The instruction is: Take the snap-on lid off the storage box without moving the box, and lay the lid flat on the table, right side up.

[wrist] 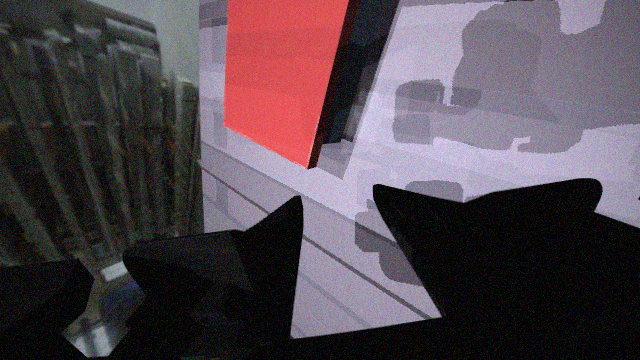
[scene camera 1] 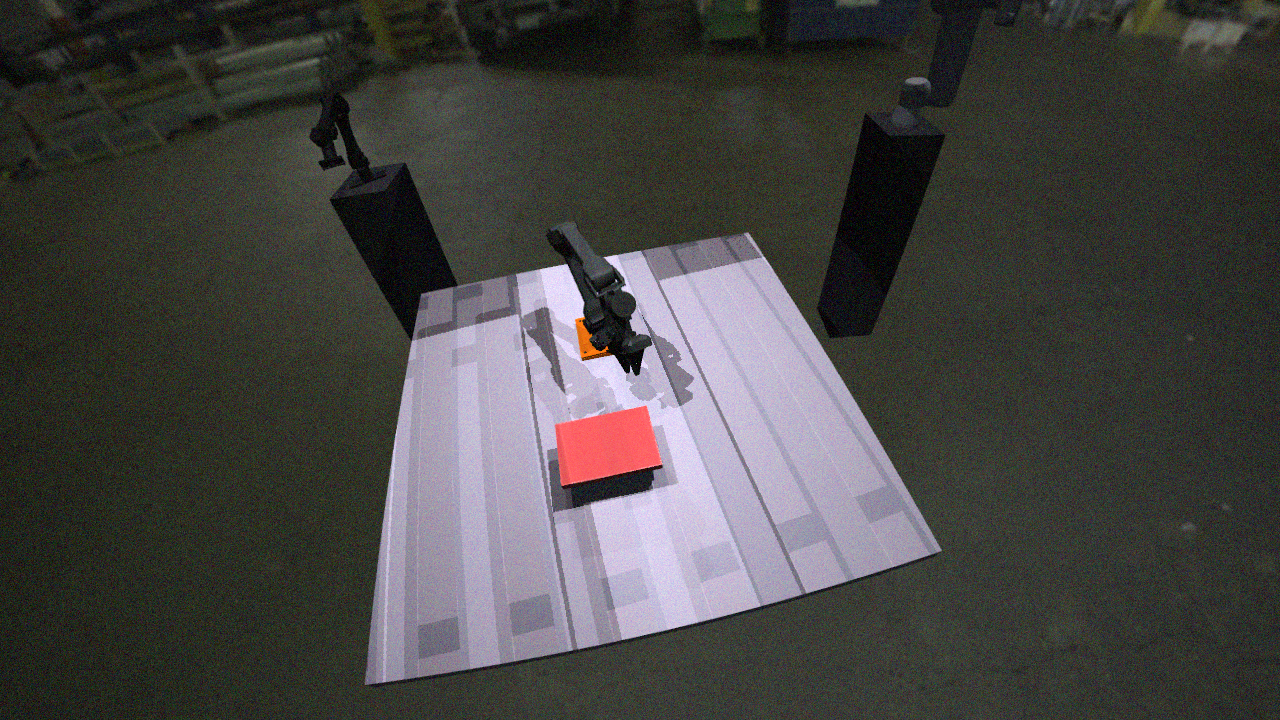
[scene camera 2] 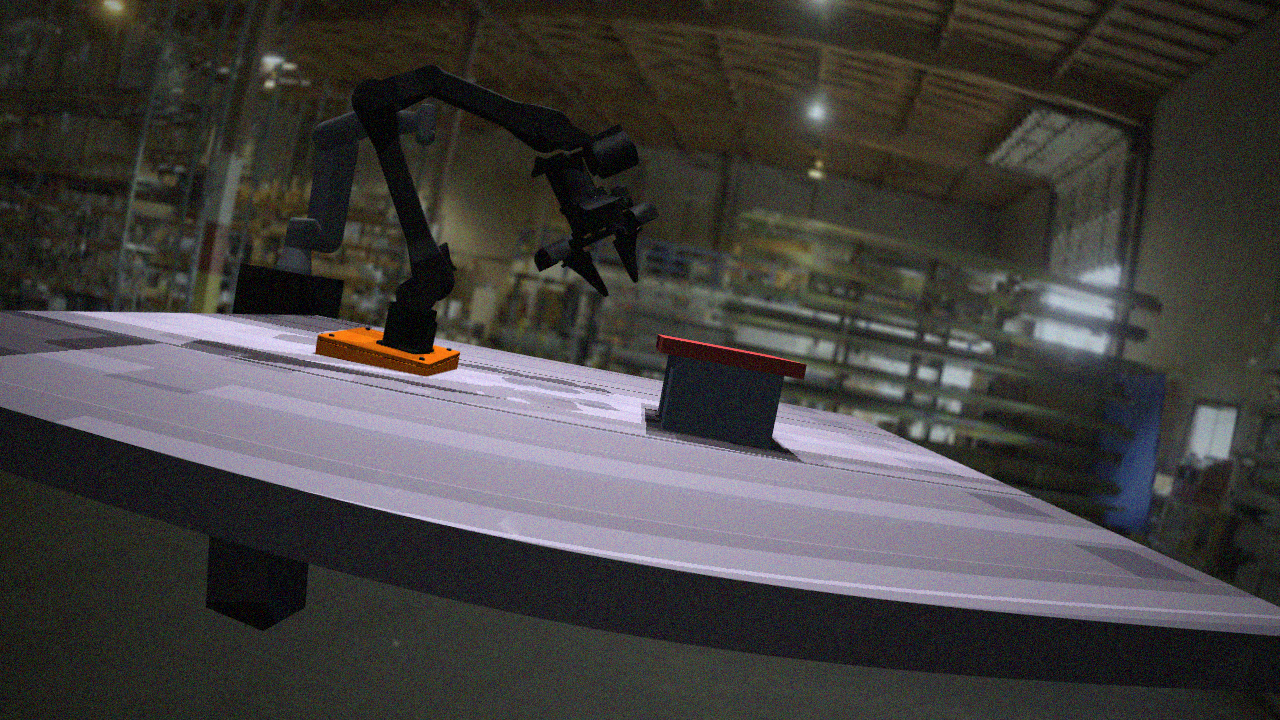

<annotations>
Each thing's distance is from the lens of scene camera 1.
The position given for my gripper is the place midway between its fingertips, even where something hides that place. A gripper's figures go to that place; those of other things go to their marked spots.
my gripper [scene camera 1: 632, 374]: 1.18 m
red lid [scene camera 1: 605, 447]: 1.12 m
dark storage box [scene camera 1: 644, 477]: 1.17 m
</annotations>
